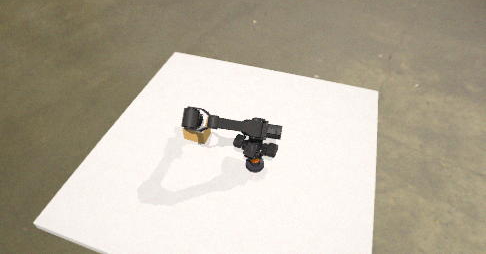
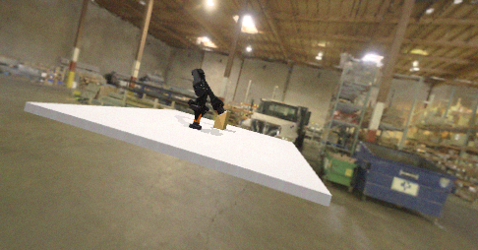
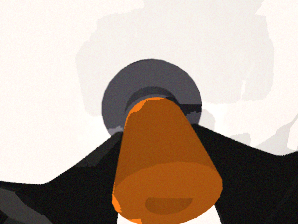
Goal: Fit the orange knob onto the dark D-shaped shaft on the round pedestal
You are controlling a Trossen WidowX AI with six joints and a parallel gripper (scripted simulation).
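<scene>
The orange knob is 2 cm above my gripper tip. Round my gripper tip: round pedestal (2 cm below).
</scene>
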